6 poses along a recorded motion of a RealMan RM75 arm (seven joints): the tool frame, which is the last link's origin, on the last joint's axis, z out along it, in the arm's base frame.
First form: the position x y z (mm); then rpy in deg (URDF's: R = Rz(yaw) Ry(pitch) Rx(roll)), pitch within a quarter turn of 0, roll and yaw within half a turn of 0.
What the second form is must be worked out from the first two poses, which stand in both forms.
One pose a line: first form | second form
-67, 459, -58, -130.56, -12.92, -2.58 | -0.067, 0.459, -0.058, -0.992, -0.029, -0.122, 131.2
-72, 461, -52, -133.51, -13.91, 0.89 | -0.072, 0.461, -0.052, -0.991, -0.060, -0.118, 133.8
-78, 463, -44, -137.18, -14.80, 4.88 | -0.078, 0.463, -0.044, -0.989, -0.093, -0.112, 137.0
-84, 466, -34, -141.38, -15.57, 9.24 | -0.084, 0.466, -0.034, -0.986, -0.127, -0.107, 140.6
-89, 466, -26, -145.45, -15.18, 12.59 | -0.089, 0.466, -0.026, -0.984, -0.150, -0.098, 144.3
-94, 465, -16, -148.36, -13.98, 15.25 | -0.094, 0.465, -0.016, -0.983, -0.166, -0.084, 147.0
